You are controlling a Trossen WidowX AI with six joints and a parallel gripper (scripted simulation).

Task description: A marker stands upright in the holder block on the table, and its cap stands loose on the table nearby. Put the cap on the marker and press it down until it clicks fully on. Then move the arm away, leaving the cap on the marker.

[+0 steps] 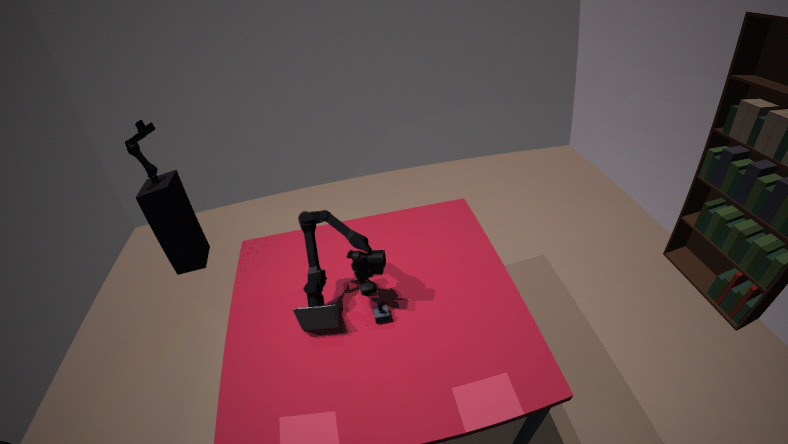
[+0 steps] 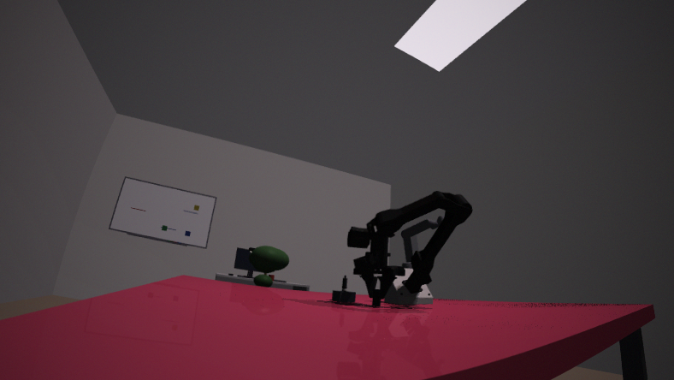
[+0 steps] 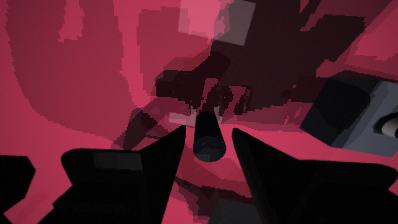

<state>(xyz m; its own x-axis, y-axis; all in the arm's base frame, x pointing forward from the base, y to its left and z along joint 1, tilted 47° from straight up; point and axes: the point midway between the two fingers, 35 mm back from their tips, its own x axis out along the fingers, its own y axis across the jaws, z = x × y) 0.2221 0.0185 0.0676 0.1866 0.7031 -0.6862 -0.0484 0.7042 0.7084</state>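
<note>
The dark cap lies right at my gripper tip. The rest, counted from my gripper tip: small grey holder block (3 cm ahead, 14 cm to the right, 1 cm below).
</note>
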